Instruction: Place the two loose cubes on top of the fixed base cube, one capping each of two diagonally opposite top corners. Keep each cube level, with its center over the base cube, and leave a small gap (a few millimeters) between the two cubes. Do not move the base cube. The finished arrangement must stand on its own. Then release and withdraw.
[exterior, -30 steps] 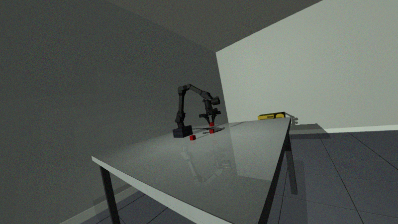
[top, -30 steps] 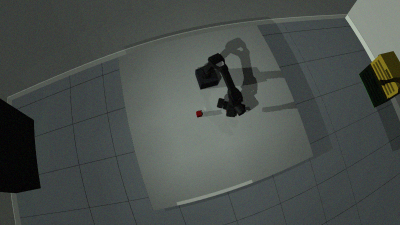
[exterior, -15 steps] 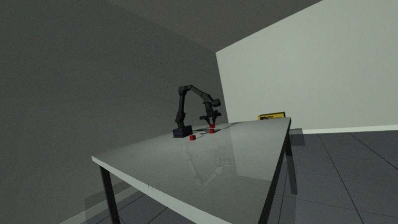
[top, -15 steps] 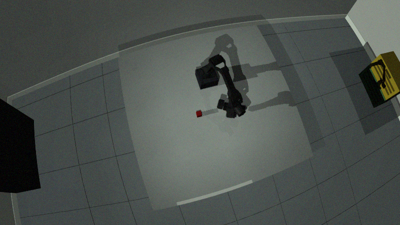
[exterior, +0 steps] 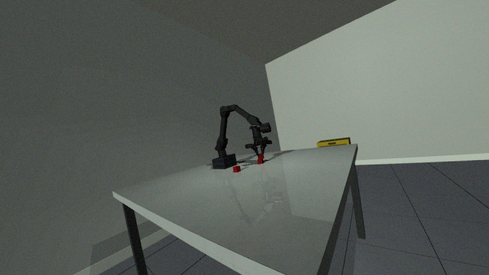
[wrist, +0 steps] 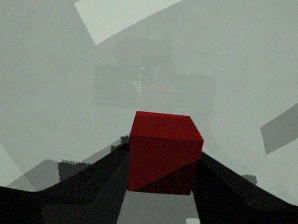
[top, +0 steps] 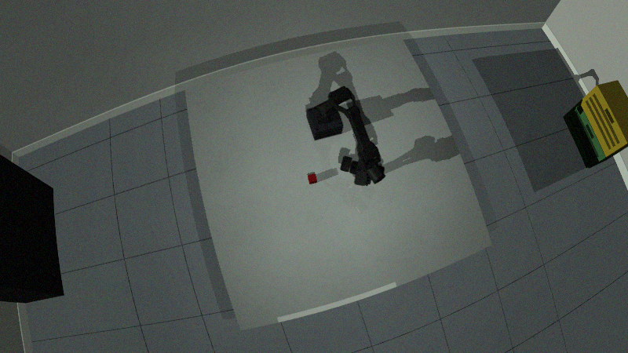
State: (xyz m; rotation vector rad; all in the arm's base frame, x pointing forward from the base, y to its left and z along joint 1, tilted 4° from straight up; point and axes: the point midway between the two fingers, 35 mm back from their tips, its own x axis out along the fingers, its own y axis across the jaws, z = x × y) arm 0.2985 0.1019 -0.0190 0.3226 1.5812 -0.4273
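Now: gripper tip right at the red cube.
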